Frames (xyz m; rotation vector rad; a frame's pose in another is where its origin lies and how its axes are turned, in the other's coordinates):
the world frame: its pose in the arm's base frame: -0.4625 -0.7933 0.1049 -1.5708 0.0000 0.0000
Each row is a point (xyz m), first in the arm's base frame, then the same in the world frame.
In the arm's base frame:
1: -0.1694 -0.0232 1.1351
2: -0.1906 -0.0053 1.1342
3: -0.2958 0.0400 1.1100
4: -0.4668 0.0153 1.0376
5: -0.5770 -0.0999 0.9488
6: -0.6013 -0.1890 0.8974
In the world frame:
1: 0.2931 -1.0302 0.7701
2: 0.2719 -1.0293 0.7880
3: 0.1667 -1.0051 0.8333
4: -0.0043 -0.9327 0.8086
5: -0.1145 -0.8439 0.6934
6: -0.1388 -0.7925 0.6043

